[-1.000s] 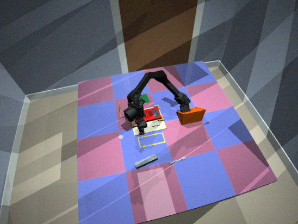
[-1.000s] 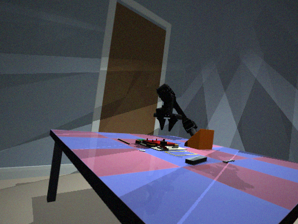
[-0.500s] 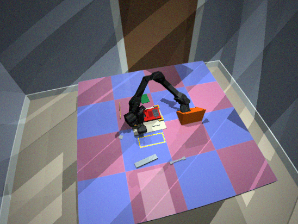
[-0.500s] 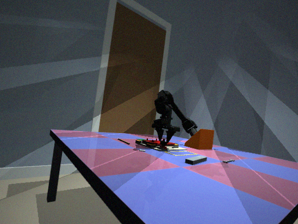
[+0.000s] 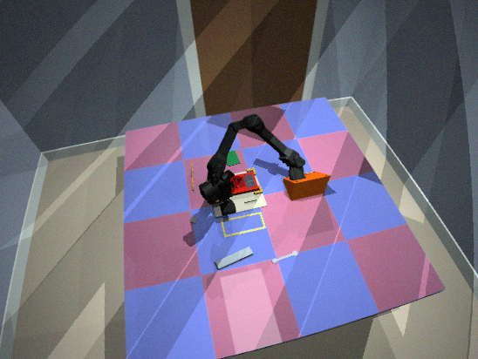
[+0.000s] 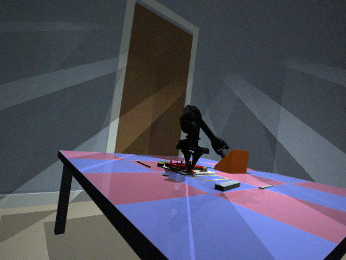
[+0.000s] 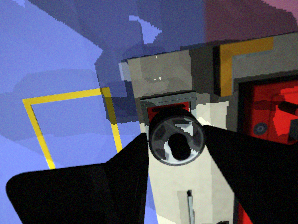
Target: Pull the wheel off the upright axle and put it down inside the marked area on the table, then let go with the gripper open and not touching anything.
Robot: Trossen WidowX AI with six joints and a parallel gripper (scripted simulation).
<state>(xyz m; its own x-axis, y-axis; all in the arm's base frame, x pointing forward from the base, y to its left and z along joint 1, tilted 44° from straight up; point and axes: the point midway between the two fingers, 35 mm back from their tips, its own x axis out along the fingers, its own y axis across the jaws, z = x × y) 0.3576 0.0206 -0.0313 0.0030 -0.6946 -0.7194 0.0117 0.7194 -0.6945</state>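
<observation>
Right now the wheel is right at my gripper tip. Also, from my gripper tip: thin rod 130 mm ahead, 240 mm to the right, 40 mm below; then grey bar 190 mm behind, 290 mm to the left, 40 mm below; then upright axle right at my gripper tip.
</observation>
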